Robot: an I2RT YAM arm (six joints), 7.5 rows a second.
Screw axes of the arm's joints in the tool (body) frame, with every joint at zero. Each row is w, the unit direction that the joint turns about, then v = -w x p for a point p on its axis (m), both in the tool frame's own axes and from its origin. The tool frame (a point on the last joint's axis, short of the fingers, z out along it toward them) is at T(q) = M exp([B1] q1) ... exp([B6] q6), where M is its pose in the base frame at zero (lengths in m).
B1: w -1 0 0 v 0 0.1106 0
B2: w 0 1 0 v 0.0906 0 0.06
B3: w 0 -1 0 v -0.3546 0 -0.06
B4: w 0 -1 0 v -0.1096 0 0
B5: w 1 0 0 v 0 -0.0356 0
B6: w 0 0 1 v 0 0 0
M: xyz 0.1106 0 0.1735 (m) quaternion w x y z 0.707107 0 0.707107 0
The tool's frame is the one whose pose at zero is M.
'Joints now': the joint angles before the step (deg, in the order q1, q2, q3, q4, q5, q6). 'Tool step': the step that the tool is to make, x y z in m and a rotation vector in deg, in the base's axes. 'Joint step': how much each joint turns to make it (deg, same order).
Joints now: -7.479 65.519 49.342 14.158 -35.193 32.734
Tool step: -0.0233 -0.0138 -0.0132 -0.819 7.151 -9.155
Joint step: -3.163 -5.538 -2.653 -10.641 6.160 -1.542
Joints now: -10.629 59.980 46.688 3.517 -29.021 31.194
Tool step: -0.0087 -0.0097 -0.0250 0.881 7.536 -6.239
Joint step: -2.140 -1.270 -3.195 -5.477 4.141 0.346
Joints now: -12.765 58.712 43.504 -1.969 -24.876 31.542
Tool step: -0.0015 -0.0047 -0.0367 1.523 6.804 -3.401
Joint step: -0.861 1.371 -5.057 -0.184 2.404 0.898
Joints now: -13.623 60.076 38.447 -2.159 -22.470 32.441
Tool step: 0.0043 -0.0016 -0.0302 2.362 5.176 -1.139
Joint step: -0.062 3.561 -3.282 1.842 0.490 1.554
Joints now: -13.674 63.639 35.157 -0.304 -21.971 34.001
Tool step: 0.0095 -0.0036 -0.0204 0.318 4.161 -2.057
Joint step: -0.007 4.911 -0.566 1.537 2.107 0.501
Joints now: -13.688 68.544 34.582 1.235 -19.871 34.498
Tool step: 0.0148 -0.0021 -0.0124 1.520 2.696 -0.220
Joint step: 0.311 5.611 1.536 1.460 -0.034 1.062
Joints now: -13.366 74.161 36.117 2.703 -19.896 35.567
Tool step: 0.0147 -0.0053 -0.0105 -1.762 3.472 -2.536
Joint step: 0.075 5.302 2.539 -0.355 3.597 -0.467
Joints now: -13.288 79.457 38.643 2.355 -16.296 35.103
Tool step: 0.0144 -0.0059 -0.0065 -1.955 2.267 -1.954
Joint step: -0.128 4.540 2.903 -0.306 2.951 -0.738
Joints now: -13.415 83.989 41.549 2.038 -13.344 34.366
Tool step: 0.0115 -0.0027 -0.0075 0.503 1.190 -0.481
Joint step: 0.036 3.753 1.907 0.690 0.250 0.514
